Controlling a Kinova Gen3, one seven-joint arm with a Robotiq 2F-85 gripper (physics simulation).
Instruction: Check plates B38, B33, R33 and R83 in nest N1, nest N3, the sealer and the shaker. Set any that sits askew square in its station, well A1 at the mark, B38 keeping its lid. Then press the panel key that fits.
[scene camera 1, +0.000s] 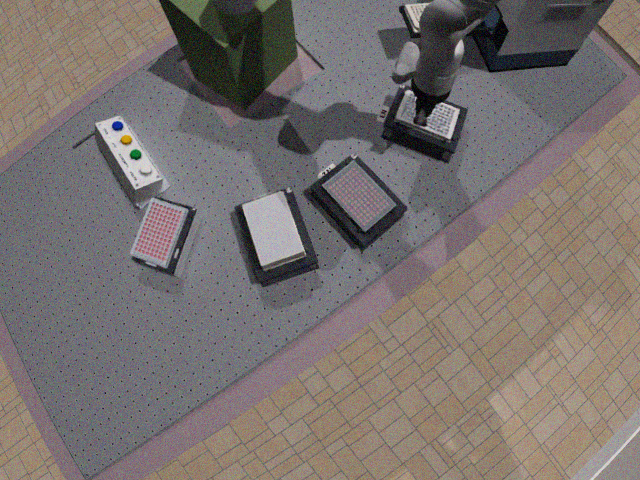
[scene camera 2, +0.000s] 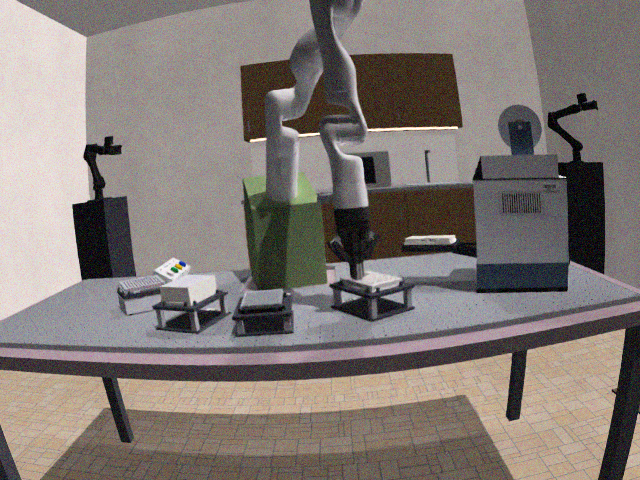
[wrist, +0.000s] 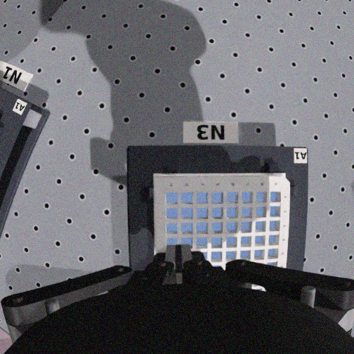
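My gripper (scene camera 1: 421, 121) (scene camera 2: 356, 274) (wrist: 178, 259) is shut and empty, its fingertips at or close above the plate in nest N3. That plate (scene camera 1: 445, 119) (scene camera 2: 379, 280) (wrist: 224, 220), white with blue wells, looks about square in nest N3 (scene camera 1: 419, 142) (scene camera 2: 372, 295) (wrist: 141, 210); my gripper hides part of it. A reddish plate (scene camera 1: 359, 196) (scene camera 2: 262, 299) sits in nest N1 (scene camera 1: 356, 238) (scene camera 2: 263, 313). A red-welled plate (scene camera 1: 160, 232) (scene camera 2: 140, 283) is on the low device beside the panel. A pale plate (scene camera 1: 415, 14) (scene camera 2: 430, 239) is on the sealer's tray. Plate names cannot be read.
The key panel (scene camera 1: 121, 149) (scene camera 2: 166, 267) has blue, yellow, green and white keys. A tall white plate or block (scene camera 1: 273, 229) (scene camera 2: 188, 289) sits in another nest (scene camera 1: 292, 273) (scene camera 2: 193, 320). The grey sealer (scene camera 1: 547, 31) (scene camera 2: 521, 232) stands right; the green pedestal (scene camera 1: 268, 56) (scene camera 2: 299, 248) stands behind.
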